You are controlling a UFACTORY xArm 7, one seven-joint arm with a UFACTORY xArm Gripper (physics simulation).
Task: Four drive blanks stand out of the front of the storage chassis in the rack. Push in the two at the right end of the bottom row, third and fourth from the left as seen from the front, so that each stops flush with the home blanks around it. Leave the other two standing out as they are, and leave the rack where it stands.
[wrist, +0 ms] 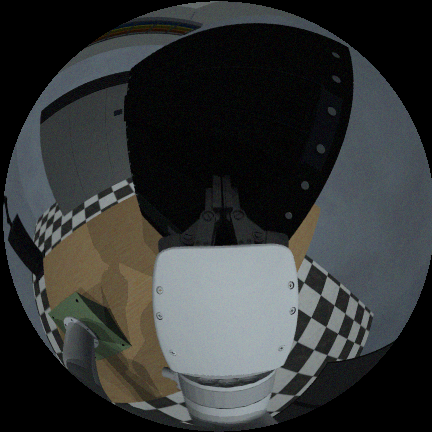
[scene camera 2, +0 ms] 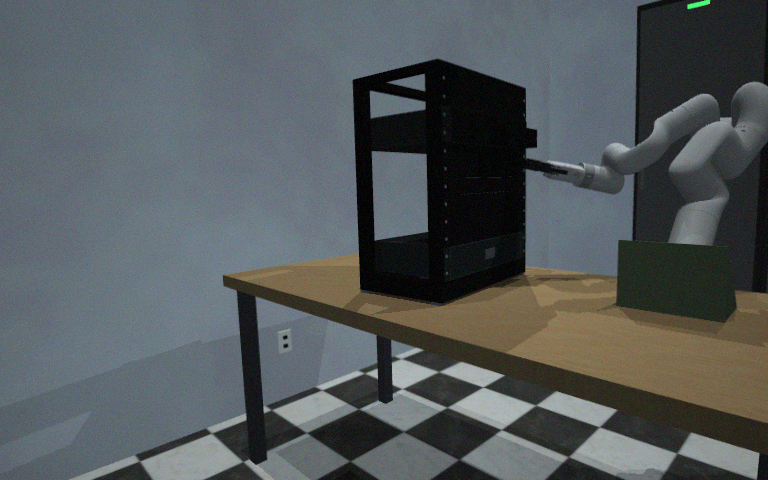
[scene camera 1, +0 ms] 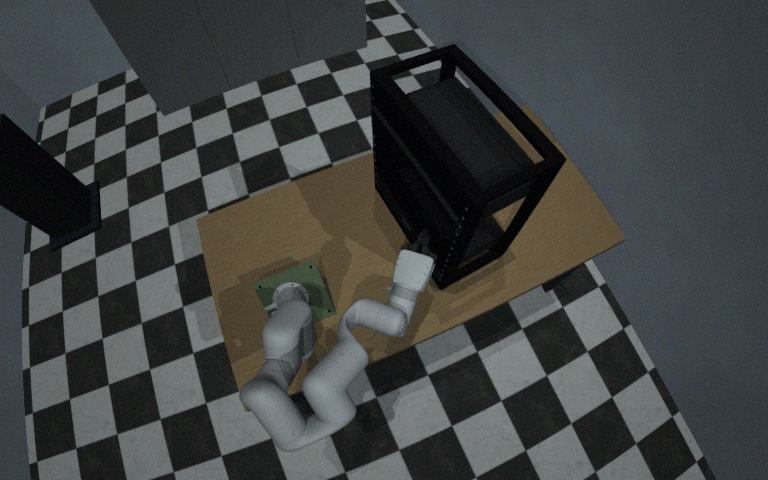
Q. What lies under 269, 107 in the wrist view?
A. A black rack.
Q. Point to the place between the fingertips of my gripper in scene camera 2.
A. At 525, 163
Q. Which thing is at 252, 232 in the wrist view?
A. My gripper.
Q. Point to a black rack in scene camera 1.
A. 442, 162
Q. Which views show the black rack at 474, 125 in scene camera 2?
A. The wrist view, scene camera 2 and scene camera 1: all of them.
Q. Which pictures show my gripper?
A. The wrist view, scene camera 2 and scene camera 1: all of them.
